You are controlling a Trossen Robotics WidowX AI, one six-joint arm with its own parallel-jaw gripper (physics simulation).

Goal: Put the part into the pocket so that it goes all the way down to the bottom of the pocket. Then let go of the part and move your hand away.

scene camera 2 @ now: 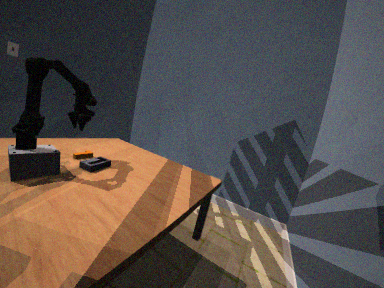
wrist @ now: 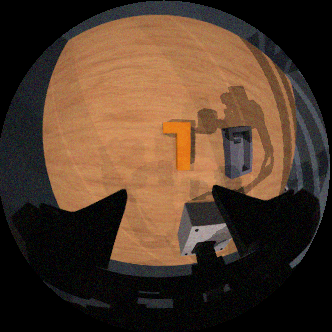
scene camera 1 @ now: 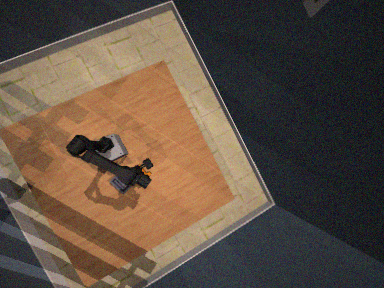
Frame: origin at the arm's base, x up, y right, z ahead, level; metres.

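Seen in the pictures: gripper, between the fingertips: (scene camera 2: 77,129) (wrist: 170,191) (scene camera 1: 140,168); arm's base, origin of its link: (scene camera 2: 25,147) (wrist: 202,246) (scene camera 1: 107,144).
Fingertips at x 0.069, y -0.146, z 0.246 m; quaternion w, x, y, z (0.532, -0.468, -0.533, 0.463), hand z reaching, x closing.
Offsets run from my fingertips to a thing's top centre. Level surfaces: height alone.
The orange L-shaped part @[dy +0.025, dx -0.144, dz +0.029 m] (scene camera 1: 147,171) (scene camera 2: 83,155) (wrist: 184,150) lies flat on the table, apart from the pocket block; the arm partly hides it in scene camera 1. The dark blue-grey block with the pocket @[dy +0.211, dx -0.138, dz +0.043 m] (scene camera 1: 116,186) (scene camera 2: 89,167) (wrist: 228,156) lies to the right of the part in the wrist view. Its long recess faces up and holds no orange part. My gripper (scene camera 1: 146,173) (scene camera 2: 77,127) (wrist: 170,191) is open and empty, high above the table. In the wrist view the part shows beyond the fingertips, slightly right of the middle between them.
The grey arm base (scene camera 1: 117,147) (scene camera 2: 34,164) (wrist: 192,231) stands on the wooden table @[dx -0.174 m] (scene camera 1: 175,165) (scene camera 2: 150,185) (wrist: 115,90) near the part and the block. Shadows of the arm fall beside and around the block. The table's edge shows at the right in scene camera 2.
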